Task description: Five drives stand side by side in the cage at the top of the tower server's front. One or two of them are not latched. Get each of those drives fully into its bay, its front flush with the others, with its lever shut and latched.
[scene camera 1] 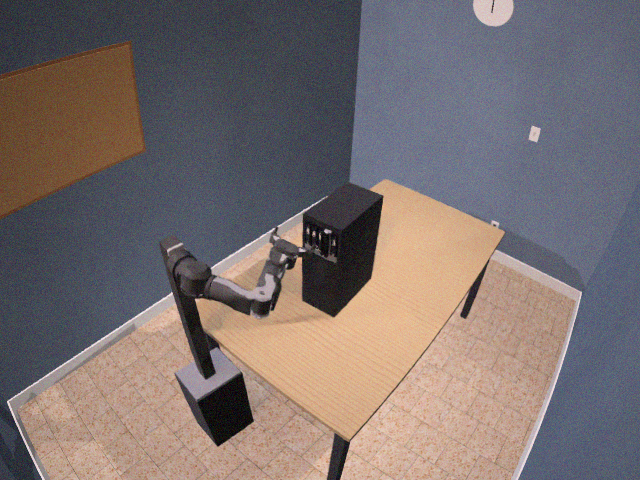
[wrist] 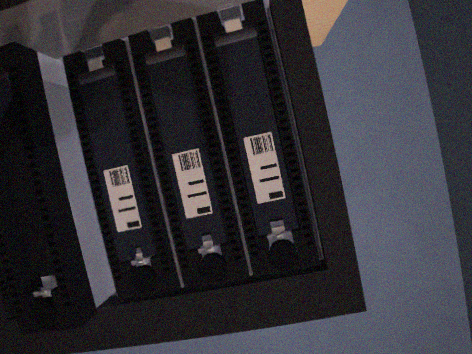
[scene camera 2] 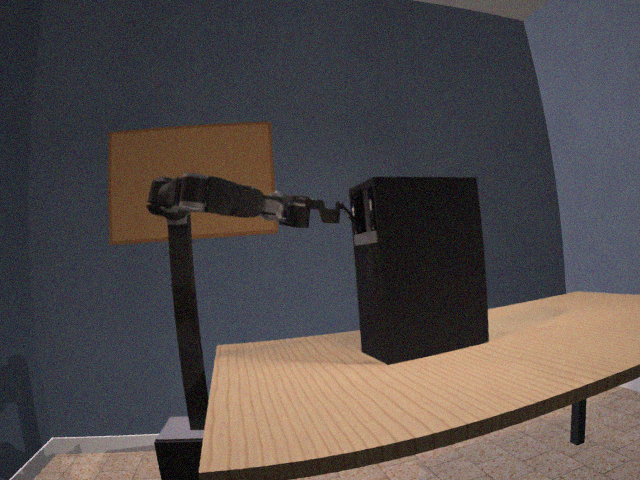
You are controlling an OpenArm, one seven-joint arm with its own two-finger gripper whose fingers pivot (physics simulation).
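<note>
The black tower server (scene camera 1: pixel 356 242) (scene camera 2: pixel 429 268) stands on the table. In the wrist view three labelled drives (wrist: pixel 117 150) (wrist: pixel 187 135) (wrist: pixel 257 120) sit side by side, fronts level and levers shut. Beside them an unlabelled drive front (wrist: pixel 45 200) stands proud, its pale side showing. In scene camera 2 a thin dark lever (scene camera 2: pixel 347 212) slants out of the cage, open. The fifth drive is not clear in the wrist view. My gripper (scene camera 1: pixel 290 242) (scene camera 2: pixel 333 211) is open and empty, in front of the cage near the lever tip; contact cannot be told. Its fingers do not show clearly in the wrist view.
A silvery ledge (scene camera 1: pixel 325 256) (scene camera 2: pixel 366 238) runs under the drives. The dark cage rim (wrist: pixel 332 200) borders the labelled drives. The wooden table (scene camera 1: pixel 403 289) (scene camera 2: pixel 320 403) carries the tower. The arm's post (scene camera 1: pixel 191 315) (scene camera 2: pixel 186 310) stands at the table's near end.
</note>
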